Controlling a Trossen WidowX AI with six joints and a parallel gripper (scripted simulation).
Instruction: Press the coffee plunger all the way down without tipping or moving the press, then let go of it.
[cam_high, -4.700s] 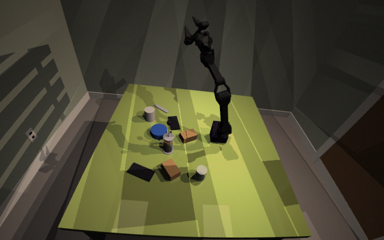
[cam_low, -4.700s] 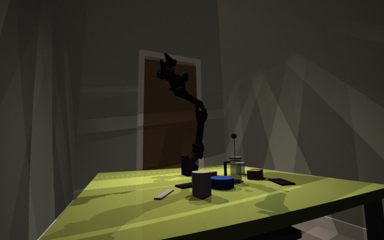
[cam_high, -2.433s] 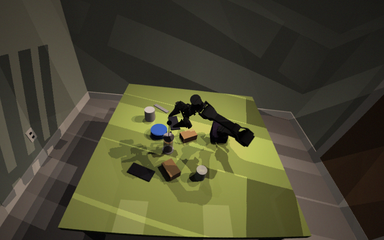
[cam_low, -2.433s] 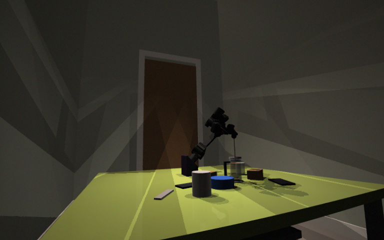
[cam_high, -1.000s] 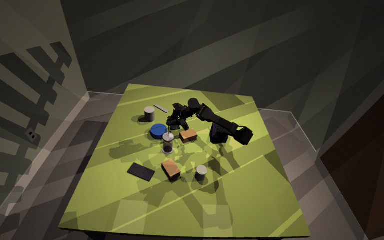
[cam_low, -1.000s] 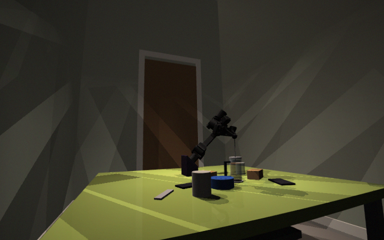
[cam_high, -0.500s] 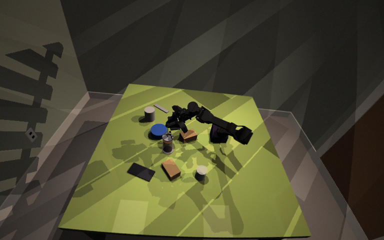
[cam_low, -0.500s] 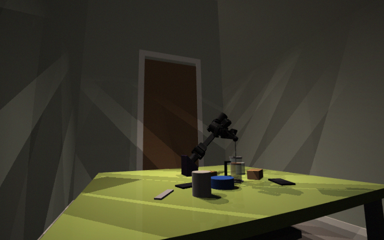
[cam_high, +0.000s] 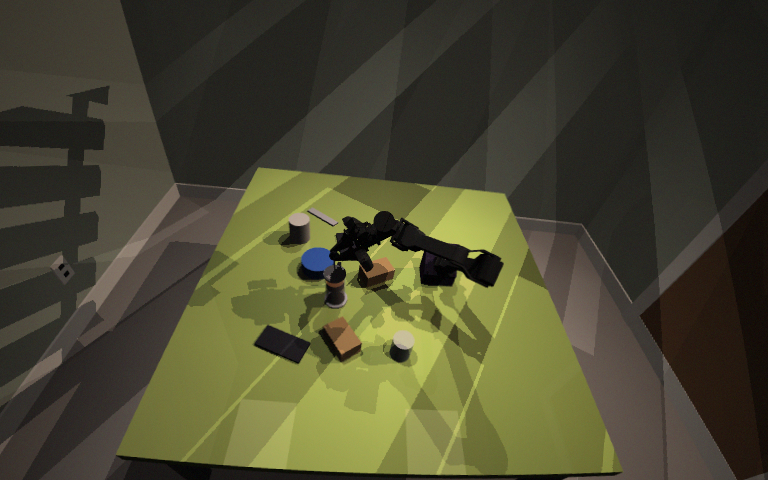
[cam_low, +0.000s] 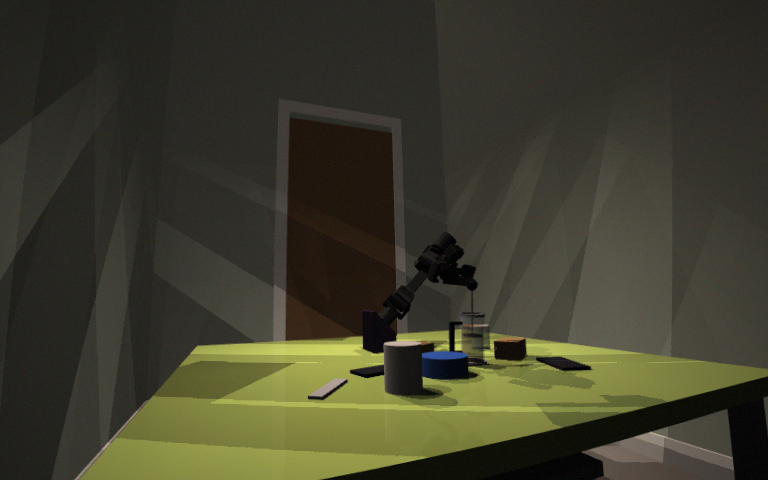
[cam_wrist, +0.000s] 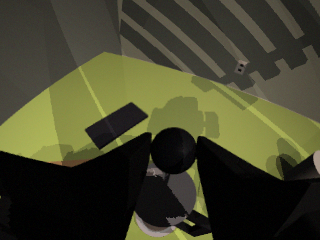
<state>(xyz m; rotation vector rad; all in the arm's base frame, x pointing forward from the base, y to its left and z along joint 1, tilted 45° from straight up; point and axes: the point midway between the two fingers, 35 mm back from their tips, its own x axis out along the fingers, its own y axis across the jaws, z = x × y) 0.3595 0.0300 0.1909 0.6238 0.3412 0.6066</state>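
Right now the coffee press is 11 cm below my gripper tip, 2 cm to the right of it and 1 cm behind it. From my gripper tip the other things lie so: blue disc (20 cm below, 14 cm to the right, 7 cm ahead); then grey bar (43 cm to the right, 22 cm below, 12 cm ahead).
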